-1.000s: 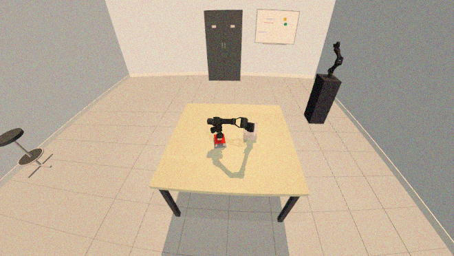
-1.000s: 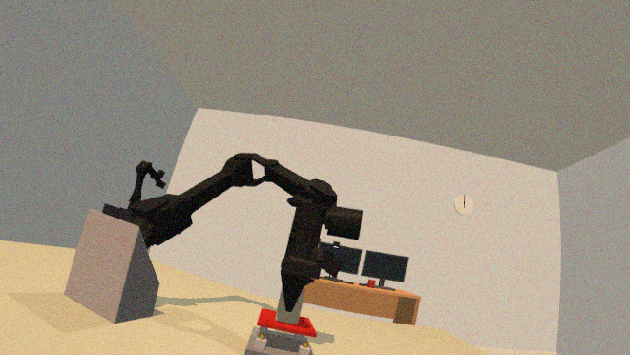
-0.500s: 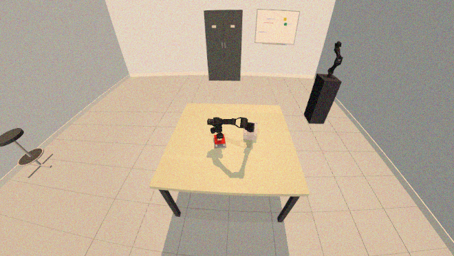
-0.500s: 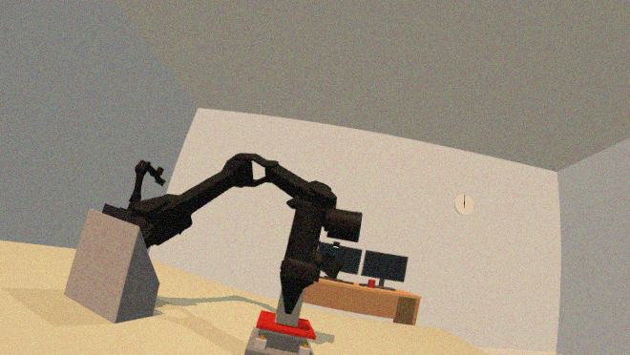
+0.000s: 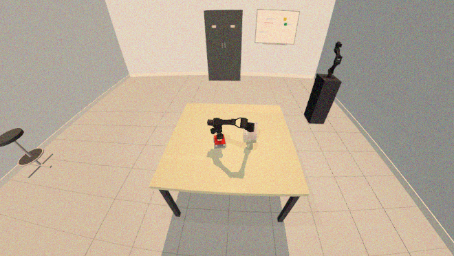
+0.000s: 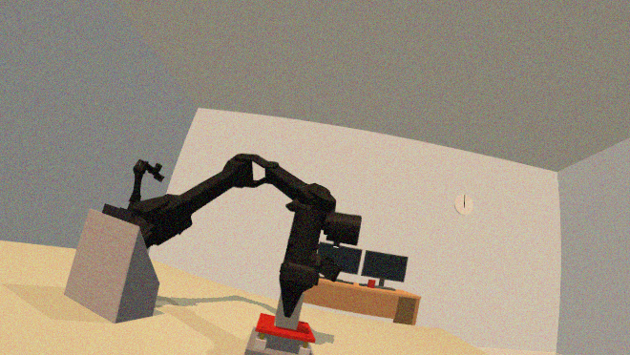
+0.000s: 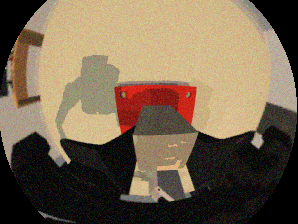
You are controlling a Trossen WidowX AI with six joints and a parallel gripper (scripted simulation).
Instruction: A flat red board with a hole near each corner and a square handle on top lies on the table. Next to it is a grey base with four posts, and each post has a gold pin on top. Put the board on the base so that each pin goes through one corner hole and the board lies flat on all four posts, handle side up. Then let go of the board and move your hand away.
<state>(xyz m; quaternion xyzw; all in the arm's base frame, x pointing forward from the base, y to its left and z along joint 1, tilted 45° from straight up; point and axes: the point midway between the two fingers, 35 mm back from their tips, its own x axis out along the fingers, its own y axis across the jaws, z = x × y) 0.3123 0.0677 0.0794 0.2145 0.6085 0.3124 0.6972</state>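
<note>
Now: the red board 10 mm below my gripper tip. Round my gripper tip: grey base 60 mm below.
</note>
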